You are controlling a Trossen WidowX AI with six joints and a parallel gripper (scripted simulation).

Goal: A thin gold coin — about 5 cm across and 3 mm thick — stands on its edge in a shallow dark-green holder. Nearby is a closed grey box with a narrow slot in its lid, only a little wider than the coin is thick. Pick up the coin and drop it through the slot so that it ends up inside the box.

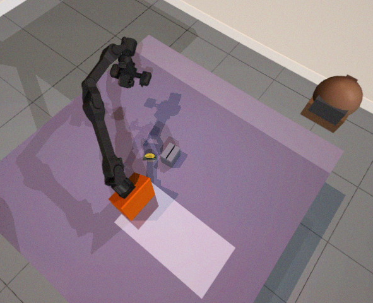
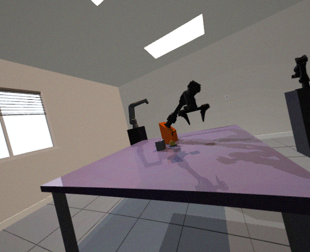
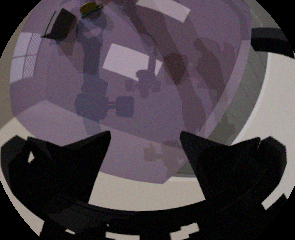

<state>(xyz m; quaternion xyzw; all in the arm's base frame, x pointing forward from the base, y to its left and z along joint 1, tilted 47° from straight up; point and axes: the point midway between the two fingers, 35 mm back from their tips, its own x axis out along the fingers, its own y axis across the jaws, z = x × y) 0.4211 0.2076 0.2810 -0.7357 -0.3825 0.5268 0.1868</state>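
My gripper tip is 210 mm past the gold coin, 260 mm to the left of it and 140 mm above it.
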